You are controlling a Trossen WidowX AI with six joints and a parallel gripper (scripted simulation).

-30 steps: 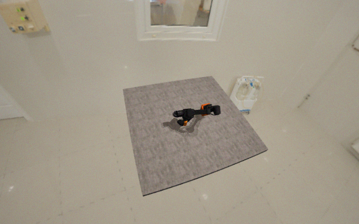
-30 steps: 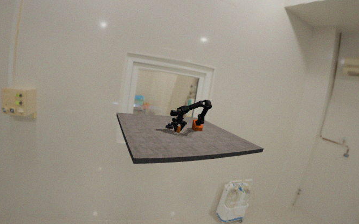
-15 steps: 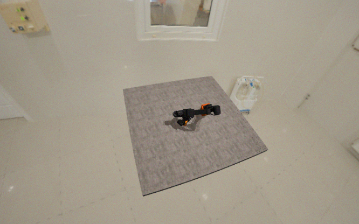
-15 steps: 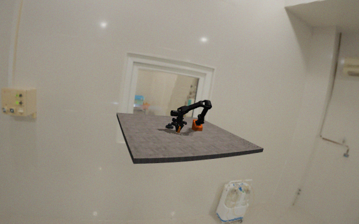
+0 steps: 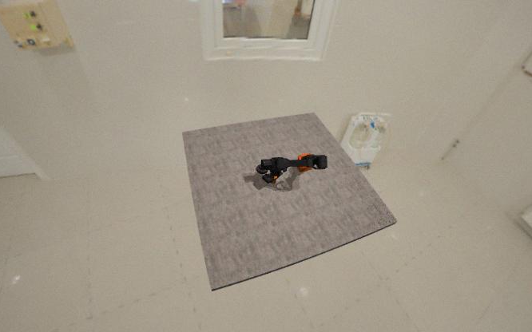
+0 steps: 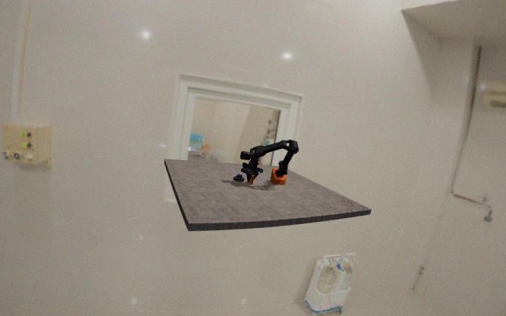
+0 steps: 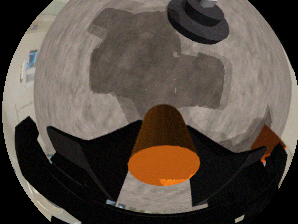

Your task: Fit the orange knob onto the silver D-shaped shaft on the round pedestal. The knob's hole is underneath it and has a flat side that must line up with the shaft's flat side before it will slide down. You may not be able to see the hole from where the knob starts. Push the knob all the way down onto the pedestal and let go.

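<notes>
The round pedestal is 20 mm ahead of my gripper tip and 140 mm to the right of it. From my gripper tip the other things lie so: orange knob (30 mm above).
</notes>
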